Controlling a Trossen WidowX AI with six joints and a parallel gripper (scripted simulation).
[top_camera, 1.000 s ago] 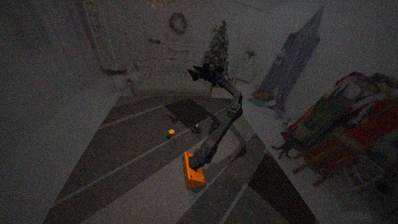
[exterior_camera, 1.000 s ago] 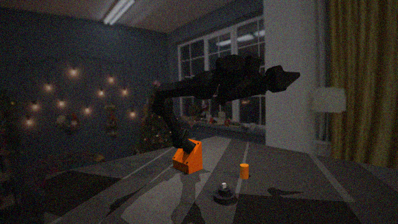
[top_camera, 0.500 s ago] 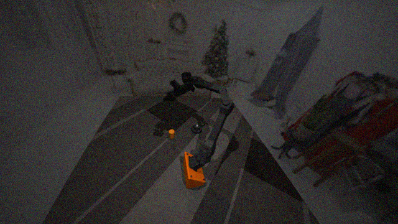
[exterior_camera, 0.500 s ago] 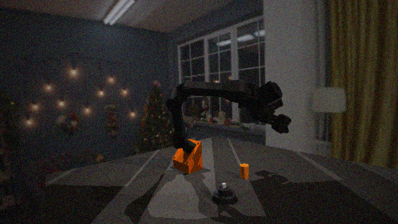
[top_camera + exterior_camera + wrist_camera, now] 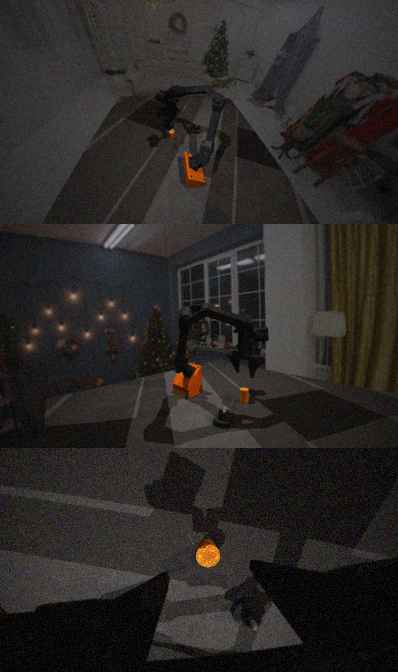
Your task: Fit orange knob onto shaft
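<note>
Now: gripper tip 80 mm above the orange knob and 10 mm to the left of it. From my gripper tip the other things lie so: round pedestal (200 mm to the right, 90 mm below, 80 mm ahead).
</note>
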